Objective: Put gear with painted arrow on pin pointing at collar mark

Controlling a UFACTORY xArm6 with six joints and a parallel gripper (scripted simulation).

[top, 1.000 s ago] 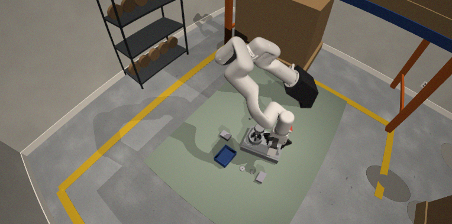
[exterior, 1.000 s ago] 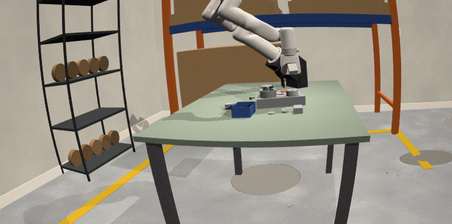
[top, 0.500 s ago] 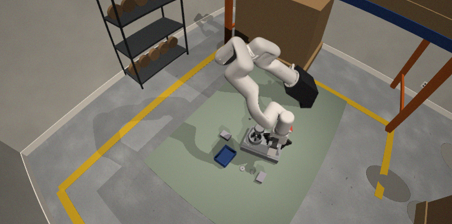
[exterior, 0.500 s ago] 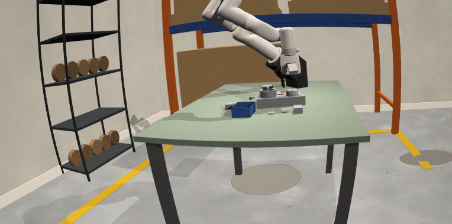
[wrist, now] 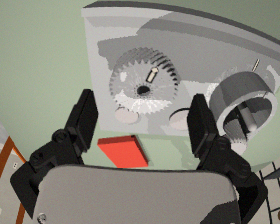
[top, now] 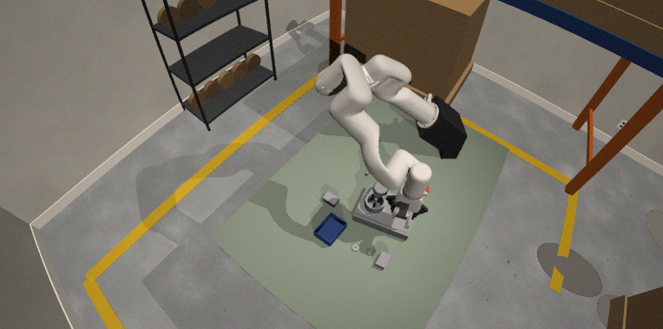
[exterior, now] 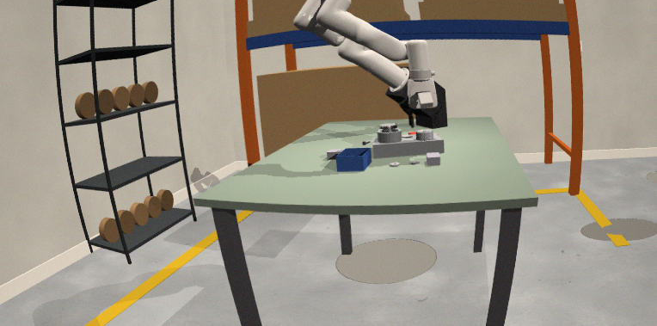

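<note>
Right now my hand is 4 cm above the grey toothed gear. From my hand the other things lie so: red block: 23 cm behind, 4 cm to the left, 9 cm below; blue tray: 13 cm ahead, 25 cm to the right, 8 cm below; disc: 17 cm ahead, 8 cm to the right, 9 cm below.
</note>
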